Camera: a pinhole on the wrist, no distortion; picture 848 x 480 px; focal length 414.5 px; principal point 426.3 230.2 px. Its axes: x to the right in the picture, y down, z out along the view. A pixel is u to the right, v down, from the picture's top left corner.
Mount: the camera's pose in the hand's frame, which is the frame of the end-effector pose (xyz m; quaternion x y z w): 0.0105 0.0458 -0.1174 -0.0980 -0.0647 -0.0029 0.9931
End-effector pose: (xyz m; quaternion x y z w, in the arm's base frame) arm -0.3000 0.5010 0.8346 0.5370 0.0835 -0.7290 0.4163
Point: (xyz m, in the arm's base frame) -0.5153 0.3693 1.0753
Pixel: 358 117
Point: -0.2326 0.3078 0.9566
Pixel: 444 418
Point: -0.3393 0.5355 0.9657
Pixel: 168 27
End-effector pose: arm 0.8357 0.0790 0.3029 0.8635 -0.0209 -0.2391 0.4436
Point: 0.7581 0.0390 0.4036
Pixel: 176 270
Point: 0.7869 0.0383 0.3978
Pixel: 234 284
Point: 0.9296 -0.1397 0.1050
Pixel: 774 73
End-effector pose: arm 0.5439 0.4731 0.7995 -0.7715 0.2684 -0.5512 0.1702
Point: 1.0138 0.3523 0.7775
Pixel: 611 112
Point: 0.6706 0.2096 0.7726
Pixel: 736 394
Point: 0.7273 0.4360 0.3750
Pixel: 253 304
